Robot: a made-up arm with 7 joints. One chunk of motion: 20 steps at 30 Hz.
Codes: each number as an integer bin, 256 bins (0 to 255) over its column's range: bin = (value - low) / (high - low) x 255, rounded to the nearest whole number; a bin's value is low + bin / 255 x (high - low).
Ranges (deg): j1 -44..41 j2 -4..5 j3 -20..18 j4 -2..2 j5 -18..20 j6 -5..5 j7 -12..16
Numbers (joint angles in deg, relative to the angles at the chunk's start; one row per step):
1: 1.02 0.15 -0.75 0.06 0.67 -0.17 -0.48
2: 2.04 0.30 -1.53 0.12 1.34 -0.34 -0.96
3: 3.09 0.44 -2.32 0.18 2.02 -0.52 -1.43
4: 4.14 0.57 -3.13 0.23 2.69 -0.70 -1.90
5: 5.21 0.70 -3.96 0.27 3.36 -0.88 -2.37
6: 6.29 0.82 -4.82 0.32 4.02 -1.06 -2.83
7: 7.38 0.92 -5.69 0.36 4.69 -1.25 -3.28
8: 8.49 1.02 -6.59 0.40 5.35 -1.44 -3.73
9: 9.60 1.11 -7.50 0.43 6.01 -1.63 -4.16
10: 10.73 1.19 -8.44 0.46 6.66 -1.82 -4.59
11: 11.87 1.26 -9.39 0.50 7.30 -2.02 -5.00
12: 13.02 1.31 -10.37 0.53 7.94 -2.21 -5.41
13: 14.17 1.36 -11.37 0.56 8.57 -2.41 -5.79
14: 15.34 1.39 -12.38 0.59 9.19 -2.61 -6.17
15: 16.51 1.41 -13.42 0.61 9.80 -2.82 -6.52
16: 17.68 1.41 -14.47 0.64 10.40 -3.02 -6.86
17: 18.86 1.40 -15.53 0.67 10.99 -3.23 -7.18
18: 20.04 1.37 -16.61 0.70 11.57 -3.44 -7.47
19: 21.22 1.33 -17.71 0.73 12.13 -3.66 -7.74
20: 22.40 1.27 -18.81 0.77 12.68 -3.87 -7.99
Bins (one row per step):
1: 135 118 129 131 125 123 105
2: 138 122 124 135 130 119 101
3: 141 126 119 139 134 114 96
4: 144 129 113 142 139 110 92
5: 148 133 108 145 143 105 88
6: 151 137 102 148 148 100 84
7: 154 139 96 150 152 96 79
8: 157 142 90 153 157 91 75
9: 161 145 84 155 161 86 71
10: 164 147 78 157 165 81 67
11: 168 149 71 159 170 76 64
12: 171 150 65 161 174 71 60
13: 175 152 58 163 178 66 57
14: 178 153 51 165 182 61 53
15: 182 153 44 166 187 56 50
16: 185 153 37 168 191 50 47
17: 189 153 30 170 195 45 44
18: 192 152 23 172 198 40 41
19: 196 151 15 174 202 34 39
20: 199 149 8 177 206 29 37

